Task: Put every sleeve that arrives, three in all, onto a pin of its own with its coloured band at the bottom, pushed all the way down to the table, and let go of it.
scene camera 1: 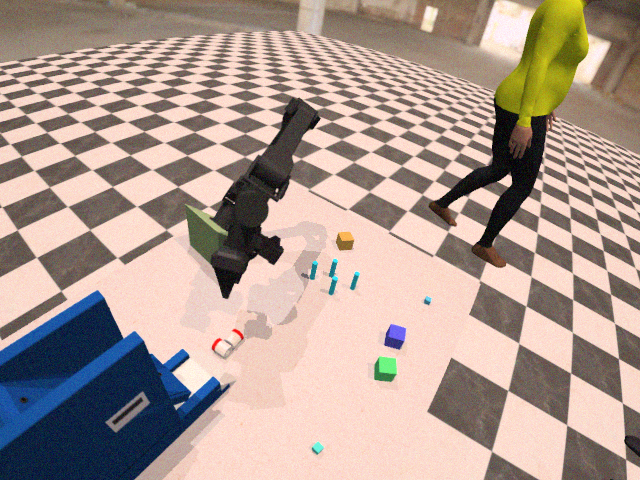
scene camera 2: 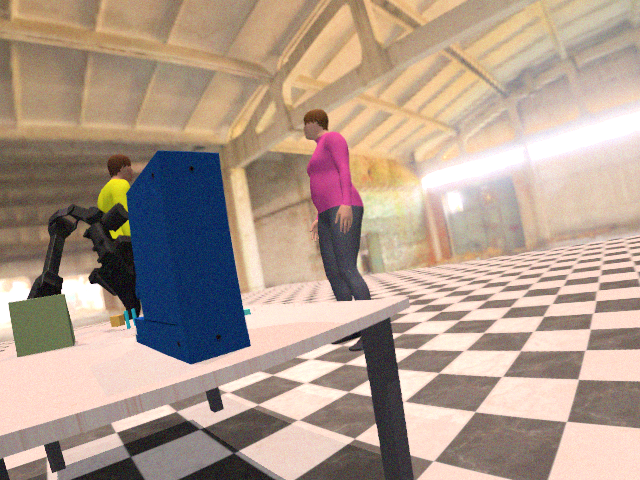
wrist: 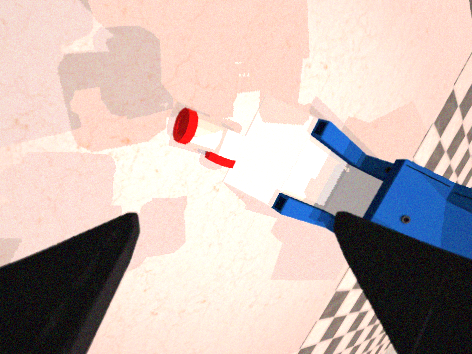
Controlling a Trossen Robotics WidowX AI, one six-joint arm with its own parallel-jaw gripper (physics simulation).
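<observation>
Two white sleeves with red bands lie on their sides close together on the table, before the blue dispenser's mouth. One sleeve (scene camera 1: 234, 339) (wrist: 207, 135) has its band pointing away from the dispenser. The other sleeve (scene camera 1: 223, 349) has its band (scene camera 1: 216, 344) (wrist: 220, 160) at its left end in scene camera 1; its body is washed out in the wrist view. A third sleeve does not show. Four cyan pins (scene camera 1: 313, 270) (scene camera 1: 333, 268) (scene camera 1: 332, 285) (scene camera 1: 354, 280) stand upright and bare. My gripper (scene camera 1: 229, 292) (wrist: 238, 221) is open and empty, above the table and short of the sleeves.
The blue dispenser (scene camera 1: 87, 408) (scene camera 2: 186, 258) (wrist: 425, 200) stands beside the sleeves, its two prongs framing a pale chute. A green block (scene camera 1: 204, 232) (scene camera 2: 43, 325) stands near the arm. Orange (scene camera 1: 344, 241), blue (scene camera 1: 395, 336) and green (scene camera 1: 385, 368) cubes lie around the pins' side.
</observation>
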